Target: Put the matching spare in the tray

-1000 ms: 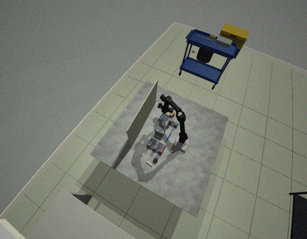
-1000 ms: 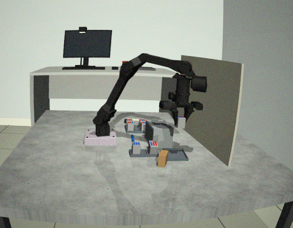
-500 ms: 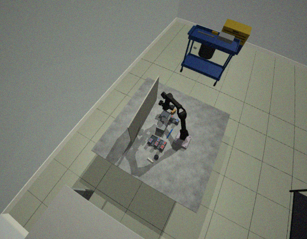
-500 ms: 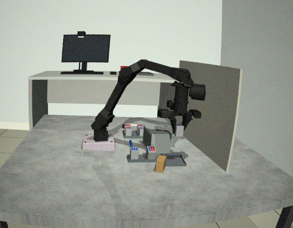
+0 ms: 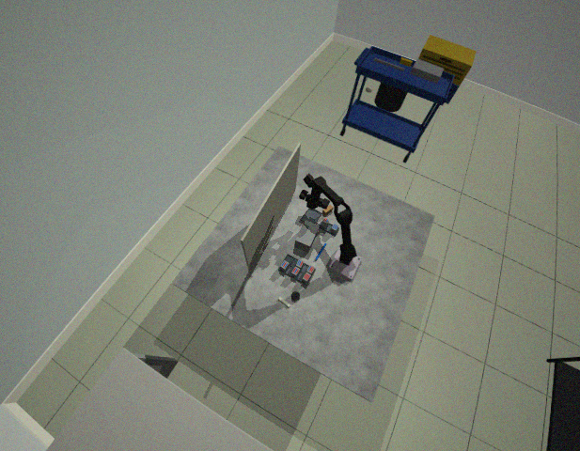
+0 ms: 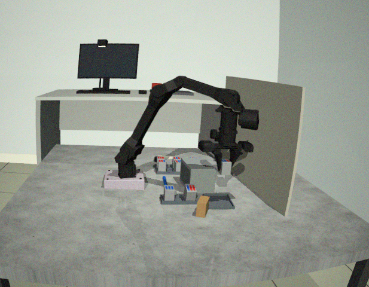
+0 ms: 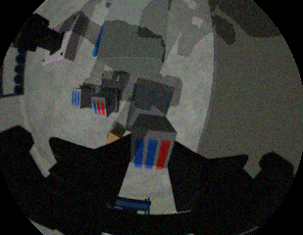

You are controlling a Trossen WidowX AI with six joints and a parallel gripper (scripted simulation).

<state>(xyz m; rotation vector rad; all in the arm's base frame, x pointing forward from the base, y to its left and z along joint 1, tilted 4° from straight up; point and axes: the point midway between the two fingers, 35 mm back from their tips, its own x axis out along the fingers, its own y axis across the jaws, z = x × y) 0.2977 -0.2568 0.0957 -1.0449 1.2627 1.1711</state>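
The dark flat tray lies 12 cm below my gripper tip, 1 cm to the left of it and 1 cm behind it. From my gripper tip the other things lie so: orange block (10 cm below, 10 cm behind, 7 cm to the right); then grey mounted unit (19 cm to the left, 7 cm below, 2 cm behind); then grey spare block (2 cm above).
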